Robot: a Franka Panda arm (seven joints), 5 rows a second.
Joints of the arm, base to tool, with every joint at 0 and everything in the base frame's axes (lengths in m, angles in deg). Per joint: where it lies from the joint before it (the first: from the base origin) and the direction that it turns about. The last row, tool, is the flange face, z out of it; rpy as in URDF.
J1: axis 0 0 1 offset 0.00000 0.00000 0.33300
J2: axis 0 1 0 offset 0.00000 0.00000 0.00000
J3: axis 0 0 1 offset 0.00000 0.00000 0.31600
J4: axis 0 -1 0 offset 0.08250 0.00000 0.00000
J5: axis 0 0 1 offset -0.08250 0.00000 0.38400
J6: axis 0 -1 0 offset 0.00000 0.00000 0.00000
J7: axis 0 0 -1 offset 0.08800 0.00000 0.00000
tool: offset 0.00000 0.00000 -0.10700 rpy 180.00 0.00 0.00
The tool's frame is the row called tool.
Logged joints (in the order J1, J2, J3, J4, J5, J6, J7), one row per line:
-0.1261 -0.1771 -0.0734 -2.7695 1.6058 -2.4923 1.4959
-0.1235 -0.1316 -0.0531 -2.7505 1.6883 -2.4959 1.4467
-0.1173 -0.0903 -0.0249 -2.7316 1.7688 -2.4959 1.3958
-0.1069 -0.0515 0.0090 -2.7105 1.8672 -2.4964 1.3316
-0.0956 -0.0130 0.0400 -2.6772 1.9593 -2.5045 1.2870
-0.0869 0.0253 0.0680 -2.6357 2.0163 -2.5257 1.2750
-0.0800 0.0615 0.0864 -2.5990 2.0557 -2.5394 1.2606
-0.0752 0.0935 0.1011 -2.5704 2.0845 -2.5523 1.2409
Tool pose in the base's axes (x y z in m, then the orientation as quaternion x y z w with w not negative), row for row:
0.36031 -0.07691 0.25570 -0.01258 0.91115 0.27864 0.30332
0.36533 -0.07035 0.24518 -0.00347 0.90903 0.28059 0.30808
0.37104 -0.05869 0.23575 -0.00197 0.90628 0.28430 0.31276
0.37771 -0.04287 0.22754 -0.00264 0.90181 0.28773 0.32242
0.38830 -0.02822 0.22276 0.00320 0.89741 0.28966 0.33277
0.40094 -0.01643 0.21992 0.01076 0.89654 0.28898 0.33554
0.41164 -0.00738 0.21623 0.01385 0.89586 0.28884 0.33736
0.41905 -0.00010 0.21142 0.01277 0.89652 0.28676 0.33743
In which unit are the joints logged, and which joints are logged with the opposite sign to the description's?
The joints are logged in radians. Opposite sign: J6.
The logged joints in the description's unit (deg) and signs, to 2 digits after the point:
-7.22 -10.15 -4.21 -158.68 92.01 142.80 85.71
-7.08 -7.54 -3.04 -157.59 96.73 143.00 82.89
-6.72 -5.17 -1.43 -156.51 101.34 143.00 79.97
-6.12 -2.95 0.52 -155.30 106.98 143.03 76.30
-5.48 -0.74 2.29 -153.39 112.26 143.50 73.74
-4.98 1.45 3.90 -151.01 115.53 144.71 73.05
-4.58 3.52 4.95 -148.91 117.78 145.50 72.23
-4.31 5.36 5.79 -147.27 119.43 146.24 71.10

